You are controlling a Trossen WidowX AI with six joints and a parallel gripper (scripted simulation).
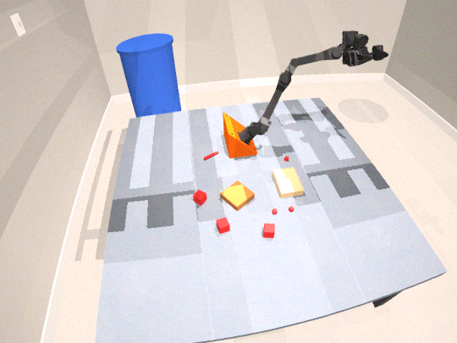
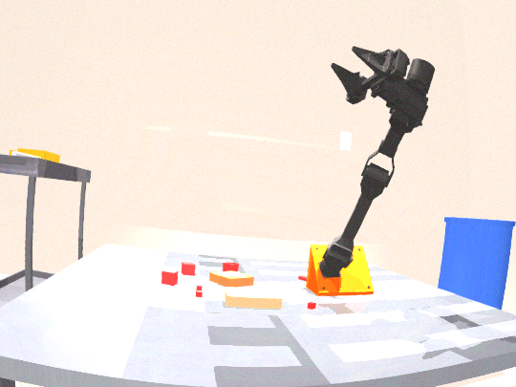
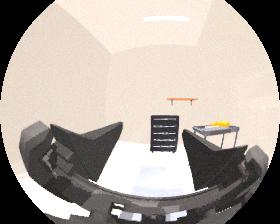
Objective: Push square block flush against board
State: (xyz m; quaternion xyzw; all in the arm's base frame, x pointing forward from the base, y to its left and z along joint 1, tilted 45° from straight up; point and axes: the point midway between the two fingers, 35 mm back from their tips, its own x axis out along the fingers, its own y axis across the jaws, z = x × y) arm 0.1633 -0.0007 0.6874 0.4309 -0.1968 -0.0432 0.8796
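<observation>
My gripper tip is 7 cm short of the square block, 59 cm to the left of it and 55 cm above it. From my gripper tip the other things lie so: red stick: 22 cm behind, 65 cm to the right, 56 cm below; board: 5 cm ahead, 35 cm to the right, 55 cm below.
</observation>
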